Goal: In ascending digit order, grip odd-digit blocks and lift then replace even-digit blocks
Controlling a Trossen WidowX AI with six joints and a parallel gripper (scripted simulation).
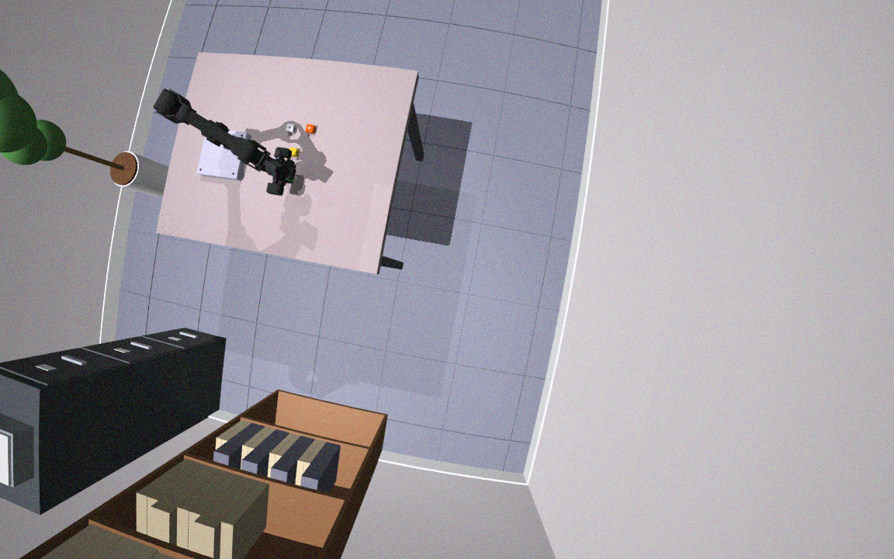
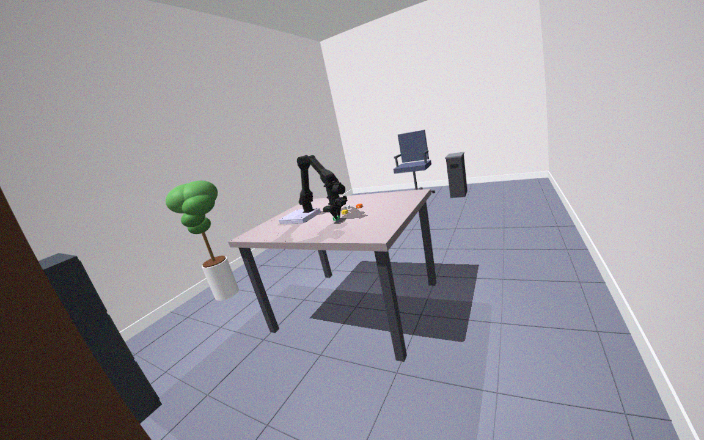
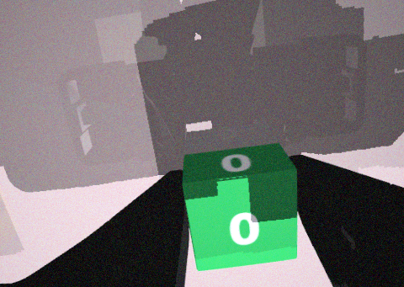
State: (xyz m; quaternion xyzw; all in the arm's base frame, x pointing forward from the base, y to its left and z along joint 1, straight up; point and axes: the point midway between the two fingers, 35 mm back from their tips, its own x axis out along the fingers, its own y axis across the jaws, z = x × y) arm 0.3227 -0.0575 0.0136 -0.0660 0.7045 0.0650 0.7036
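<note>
Right now my gripper tip is 10 mm past the green block. Round my gripper tip: yellow block: 40 mm behind, 110 mm to the left; orange block: 10 mm behind, 230 mm to the left; white block: 90 mm behind, 210 mm to the left.
</note>
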